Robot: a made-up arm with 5 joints.
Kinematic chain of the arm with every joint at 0, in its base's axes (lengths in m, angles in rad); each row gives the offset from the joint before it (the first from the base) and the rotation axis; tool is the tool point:
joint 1: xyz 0 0 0.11 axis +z
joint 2: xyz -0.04 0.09 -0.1 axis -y
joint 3: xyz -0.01 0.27 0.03 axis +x
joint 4: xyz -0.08 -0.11 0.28 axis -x
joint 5: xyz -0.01 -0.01 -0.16 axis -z
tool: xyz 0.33 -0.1 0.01
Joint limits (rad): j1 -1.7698..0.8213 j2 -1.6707..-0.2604 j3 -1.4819..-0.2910 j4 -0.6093..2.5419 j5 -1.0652..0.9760
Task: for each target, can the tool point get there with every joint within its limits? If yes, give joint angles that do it. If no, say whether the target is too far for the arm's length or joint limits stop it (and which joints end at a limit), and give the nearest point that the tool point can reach.
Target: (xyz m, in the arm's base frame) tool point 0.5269 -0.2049 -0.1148
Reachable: yes | joints -1.0317 -1.3529 -0.7744 0.9483 0.0289
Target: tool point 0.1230 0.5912 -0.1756
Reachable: yes | joints 0.4849 -1.4302 -1.0440 1.6875 -0.3904
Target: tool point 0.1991 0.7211 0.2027
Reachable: yes | joints 0.3480 -0.8931 -1.3571 0.7512 0.4801
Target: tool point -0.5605 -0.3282 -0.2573
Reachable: no: joint limits stop it (at a limit: joint 1, joint 2, joint 3) | nearest point -0.0879 -0.3457 -0.0647 | short by 0.511 m
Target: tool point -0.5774 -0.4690 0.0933
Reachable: no: joint limits stop it (at a limit: joint 1, joint 3, joint 5) | nearest point -0.0953 -0.3999 0.0712 | short by 0.488 m
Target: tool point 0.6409 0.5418 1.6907
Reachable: no: too far | nearest point 0.4233 0.3579 0.6647 | short by 1.065 m
